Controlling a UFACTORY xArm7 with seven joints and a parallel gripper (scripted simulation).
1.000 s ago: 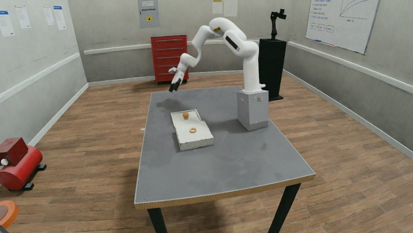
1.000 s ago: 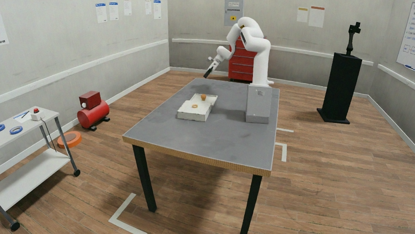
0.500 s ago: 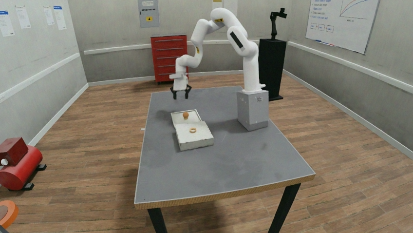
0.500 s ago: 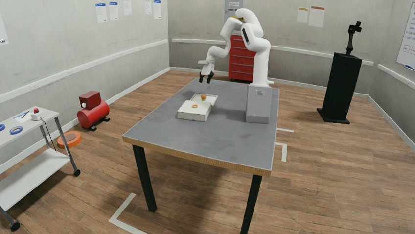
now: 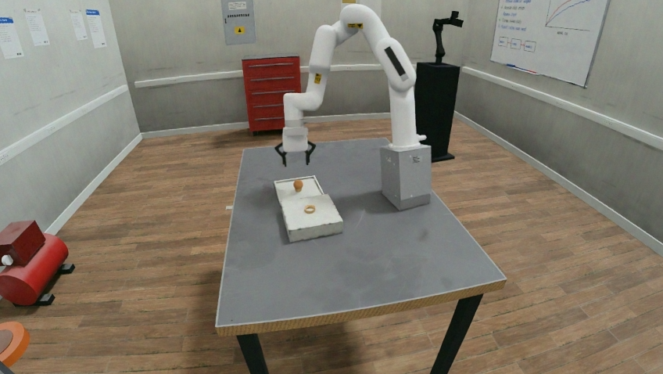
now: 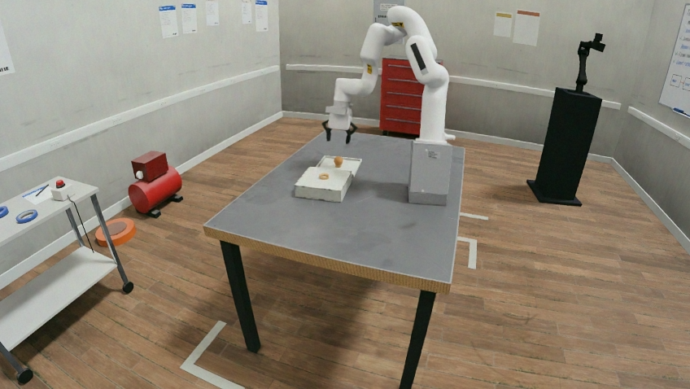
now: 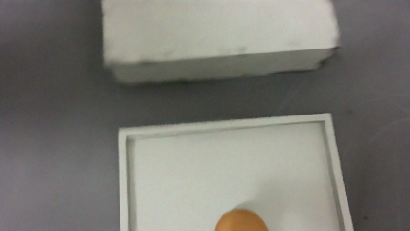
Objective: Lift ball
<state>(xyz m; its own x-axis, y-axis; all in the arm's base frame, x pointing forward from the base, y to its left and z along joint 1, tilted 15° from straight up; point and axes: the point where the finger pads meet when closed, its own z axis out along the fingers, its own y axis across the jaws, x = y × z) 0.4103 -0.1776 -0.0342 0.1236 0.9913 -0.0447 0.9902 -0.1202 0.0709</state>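
Right now my hand is 10 cm above the orange ball. Round my hand: ring rest: 13 cm below; white block: 24 cm to the left, 9 cm below, 1 cm ahead.
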